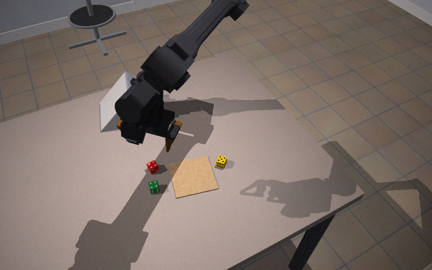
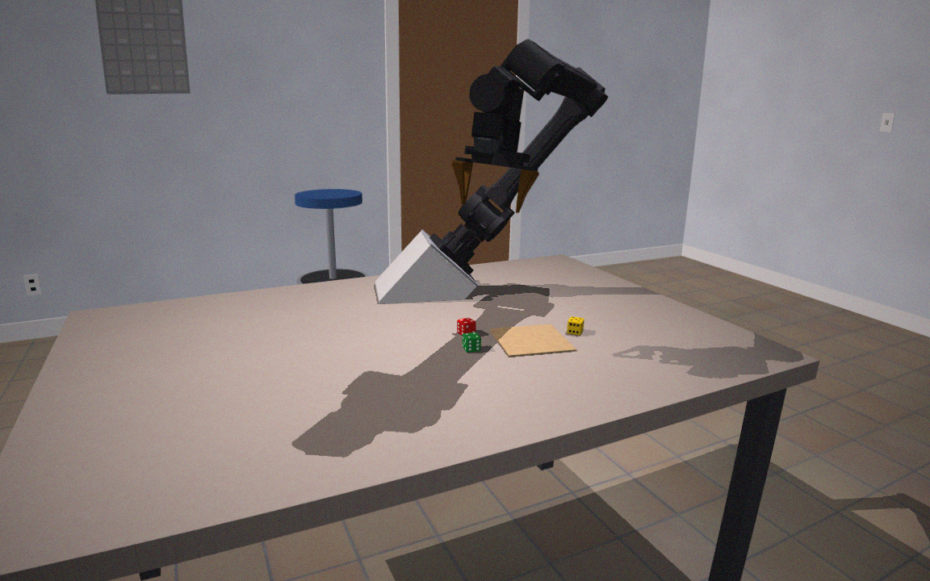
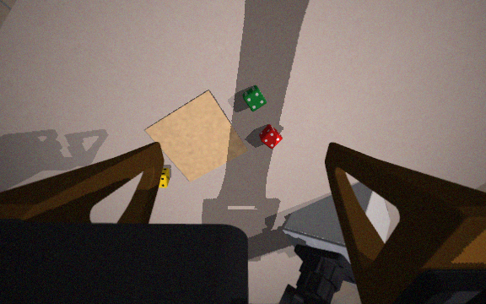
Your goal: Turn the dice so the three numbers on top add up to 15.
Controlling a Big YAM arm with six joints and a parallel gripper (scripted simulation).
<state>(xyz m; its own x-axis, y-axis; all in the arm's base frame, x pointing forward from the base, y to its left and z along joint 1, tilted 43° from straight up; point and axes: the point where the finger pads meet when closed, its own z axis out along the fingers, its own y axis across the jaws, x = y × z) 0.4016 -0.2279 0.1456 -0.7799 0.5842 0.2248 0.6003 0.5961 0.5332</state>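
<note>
The red die lies 280 mm below my hand, 140 mm behind it and 10 mm to the left of it. Round my hand: yellow die (280 mm below, 240 mm to the left, 80 mm behind); then tan mat (300 mm below, 130 mm to the left, 70 mm behind); then green die (280 mm below, 60 mm behind, 10 mm to the right).
</note>
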